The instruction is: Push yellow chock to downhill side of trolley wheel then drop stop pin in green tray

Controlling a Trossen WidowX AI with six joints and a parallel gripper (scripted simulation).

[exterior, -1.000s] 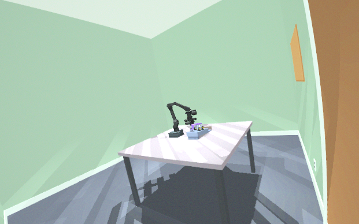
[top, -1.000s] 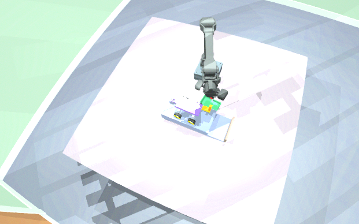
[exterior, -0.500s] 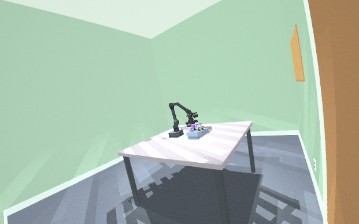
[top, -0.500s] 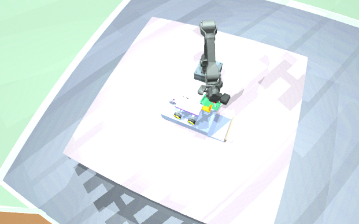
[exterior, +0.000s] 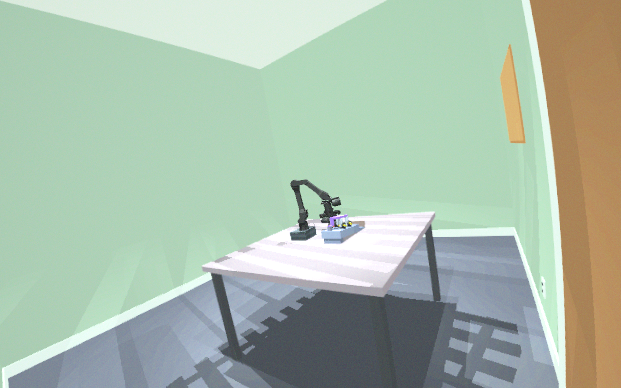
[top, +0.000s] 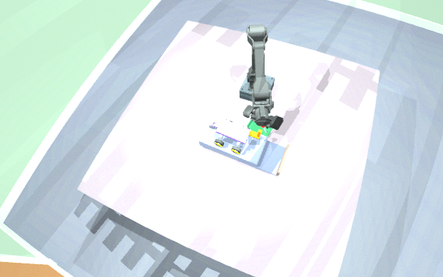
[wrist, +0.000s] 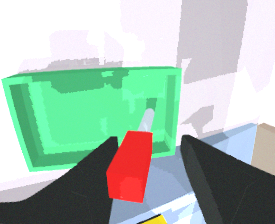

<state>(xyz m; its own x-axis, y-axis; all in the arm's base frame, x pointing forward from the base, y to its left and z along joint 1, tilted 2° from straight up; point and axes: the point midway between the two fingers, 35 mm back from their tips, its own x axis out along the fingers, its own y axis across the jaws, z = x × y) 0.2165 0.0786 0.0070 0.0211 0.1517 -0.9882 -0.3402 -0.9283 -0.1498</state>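
My gripper tip is now right at the red-headed stop pin. Also, from my gripper tip: pale blue ramp 10 cm ahead, 13 cm to the right, 1 cm below; yellow chock 6 cm ahead, 4 cm to the right, 3 cm above; green tray 1 cm behind, 3 cm to the right, 6 cm below.
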